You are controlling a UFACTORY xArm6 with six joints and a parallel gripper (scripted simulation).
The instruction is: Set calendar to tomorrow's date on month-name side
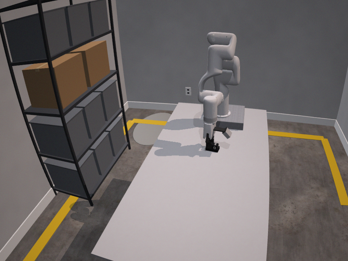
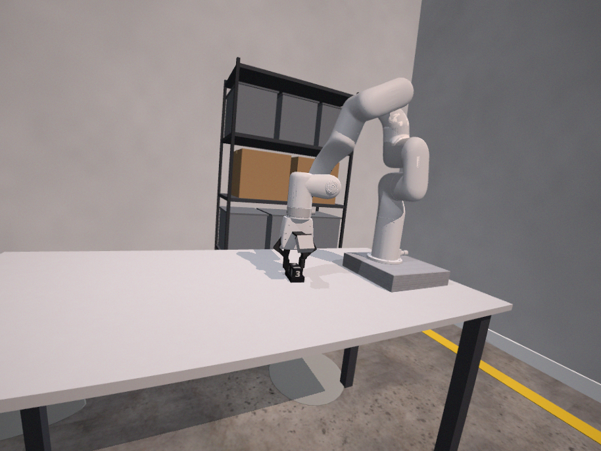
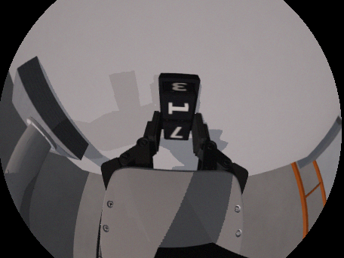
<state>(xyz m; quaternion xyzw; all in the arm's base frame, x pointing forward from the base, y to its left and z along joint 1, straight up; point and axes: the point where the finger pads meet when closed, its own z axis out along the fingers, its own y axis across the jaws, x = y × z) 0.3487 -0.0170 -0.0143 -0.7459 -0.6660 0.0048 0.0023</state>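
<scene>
Now: hand 10 mm above the black cube.
</scene>
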